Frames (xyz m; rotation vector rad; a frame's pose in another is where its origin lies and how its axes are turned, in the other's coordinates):
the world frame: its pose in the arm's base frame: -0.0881 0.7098 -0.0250 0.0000 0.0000 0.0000
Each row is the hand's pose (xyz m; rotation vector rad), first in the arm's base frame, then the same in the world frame.
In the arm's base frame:
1: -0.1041 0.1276 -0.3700 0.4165 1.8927 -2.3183
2: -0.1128 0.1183 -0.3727 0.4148 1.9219 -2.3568
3: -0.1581 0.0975 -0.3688 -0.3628 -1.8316 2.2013
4: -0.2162 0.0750 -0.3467 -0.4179 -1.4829 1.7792
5: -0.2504 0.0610 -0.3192 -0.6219 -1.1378 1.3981
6: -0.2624 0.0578 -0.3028 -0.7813 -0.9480 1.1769
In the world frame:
1: -0.0160 -0.5822 -0.3450 0.4165 1.8927 -2.3183
2: -0.0247 -0.5915 -0.3477 0.4148 1.9219 -2.3568
3: -0.0700 -0.6123 -0.3438 -0.3628 -1.8316 2.2013
4: -0.1281 -0.6348 -0.3217 -0.4179 -1.4829 1.7792
5: -0.1623 -0.6488 -0.2942 -0.6219 -1.1378 1.3981
6: -0.1743 -0.6520 -0.2778 -0.7813 -0.9480 1.1769

